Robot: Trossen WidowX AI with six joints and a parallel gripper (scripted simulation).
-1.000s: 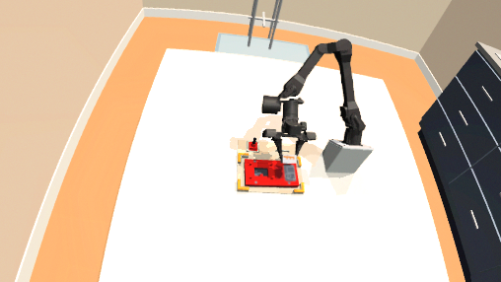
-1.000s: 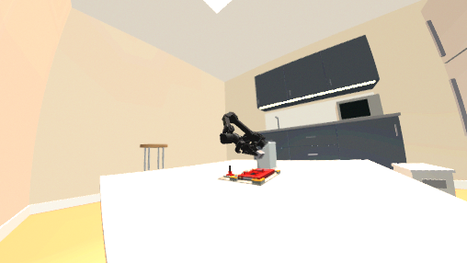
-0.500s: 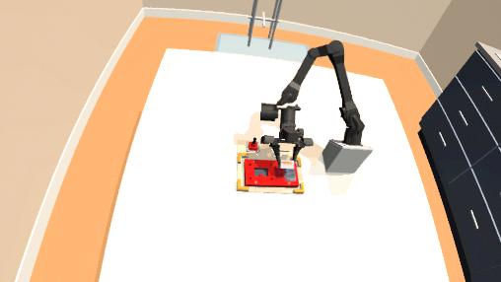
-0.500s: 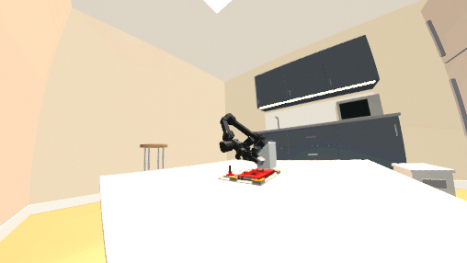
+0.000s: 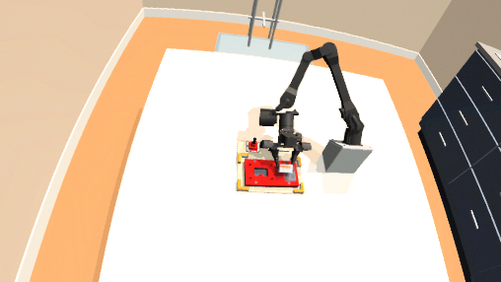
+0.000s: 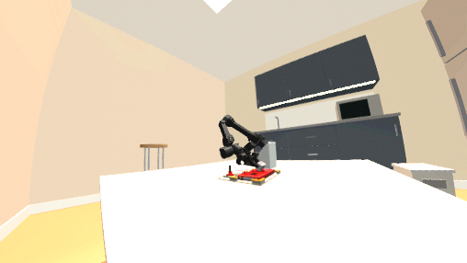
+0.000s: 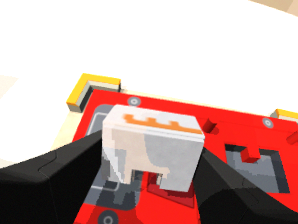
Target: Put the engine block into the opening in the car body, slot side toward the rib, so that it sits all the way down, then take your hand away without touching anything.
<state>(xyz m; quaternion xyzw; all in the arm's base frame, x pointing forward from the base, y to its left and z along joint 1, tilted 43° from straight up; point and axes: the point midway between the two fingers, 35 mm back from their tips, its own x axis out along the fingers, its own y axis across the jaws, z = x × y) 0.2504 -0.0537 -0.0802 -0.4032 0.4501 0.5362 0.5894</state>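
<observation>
Now: the grey engine block 1 cm to the right of my gripper tip.
</observation>
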